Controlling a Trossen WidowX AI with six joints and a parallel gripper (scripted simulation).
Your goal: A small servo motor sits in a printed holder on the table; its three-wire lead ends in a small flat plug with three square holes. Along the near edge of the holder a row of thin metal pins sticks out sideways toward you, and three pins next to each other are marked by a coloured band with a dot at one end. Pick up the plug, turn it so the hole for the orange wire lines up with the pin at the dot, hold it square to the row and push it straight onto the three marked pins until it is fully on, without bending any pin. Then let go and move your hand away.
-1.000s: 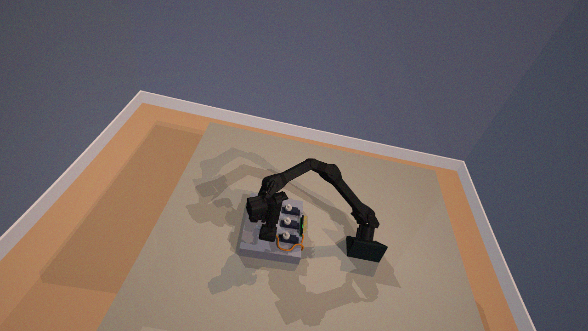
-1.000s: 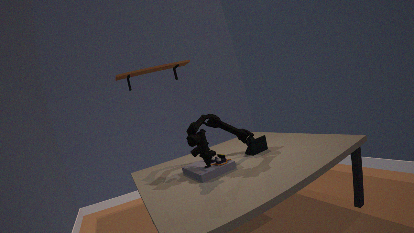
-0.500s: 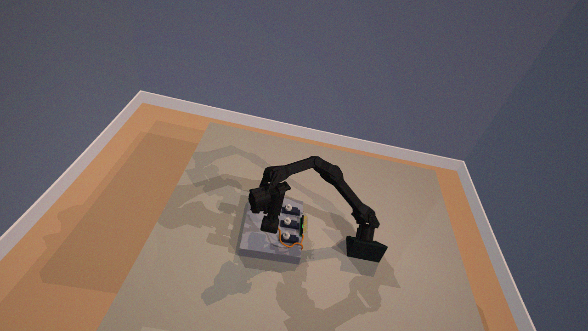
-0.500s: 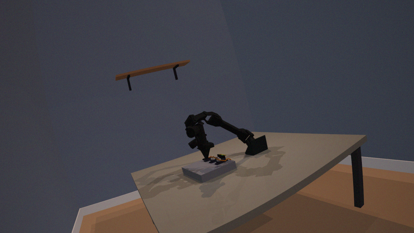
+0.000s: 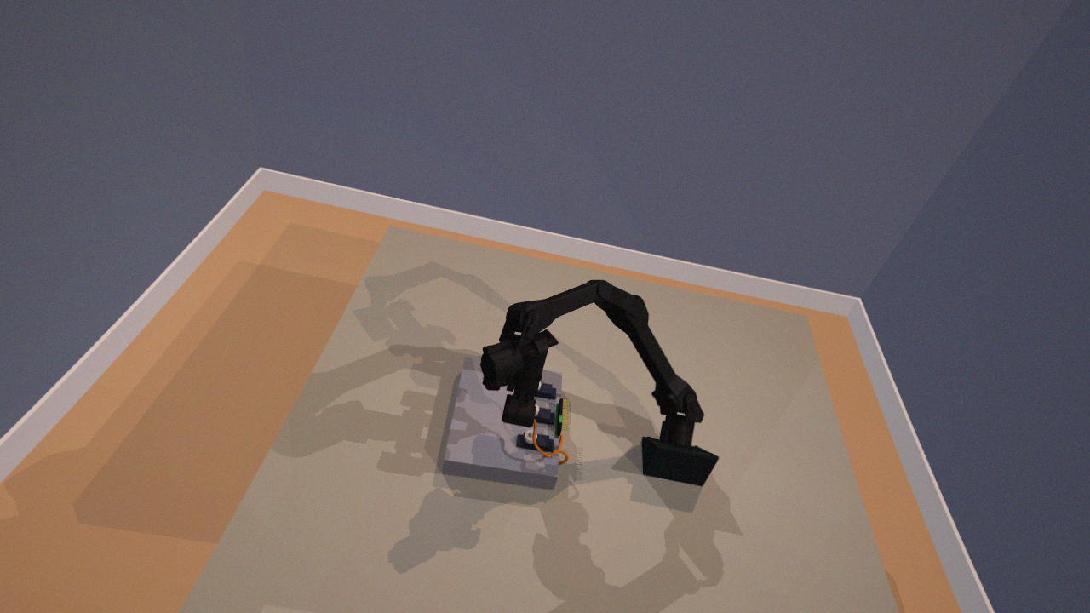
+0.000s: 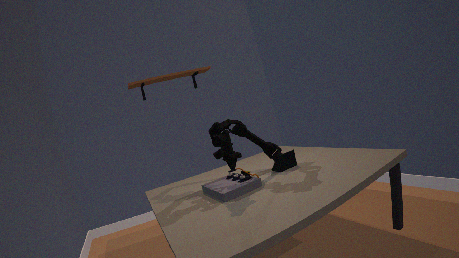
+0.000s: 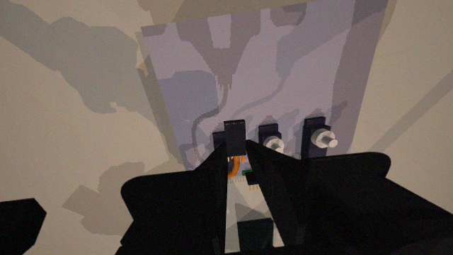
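My gripper tip is now 100 mm past the green band, 60 mm to the left of it and 50 mm above it. From my gripper tip the other things lie so: grey printed holder: 60 mm ahead, 50 mm to the right, 100 mm below.
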